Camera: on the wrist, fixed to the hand. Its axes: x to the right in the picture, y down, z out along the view.
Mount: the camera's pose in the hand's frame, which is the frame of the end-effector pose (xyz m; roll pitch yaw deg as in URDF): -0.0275 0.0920 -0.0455 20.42 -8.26 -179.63
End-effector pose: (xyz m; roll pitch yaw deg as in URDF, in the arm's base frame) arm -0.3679 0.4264 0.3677 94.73 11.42 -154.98
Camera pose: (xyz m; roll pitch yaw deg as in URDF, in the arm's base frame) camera -0.3446 0.3956 0.4667 -75.85 -10.26 33.36
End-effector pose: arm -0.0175 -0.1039 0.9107 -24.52 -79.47 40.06
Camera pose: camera -0.0032 -0.0072 0.8691 35.47 71.54 -149.73
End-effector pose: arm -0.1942 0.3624 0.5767 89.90 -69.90 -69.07
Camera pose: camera -0.1858 0.4682 0.5825 -47.66 68.66 134.19
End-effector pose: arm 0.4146 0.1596 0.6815 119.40 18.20 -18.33
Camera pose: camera 0.4185 0.1525 0.7874 -100.94 -13.70 168.89
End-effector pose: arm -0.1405 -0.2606 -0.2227 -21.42 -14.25 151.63
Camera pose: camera -0.1663 -0.3251 -0.3031 41.38 6.41 -31.05
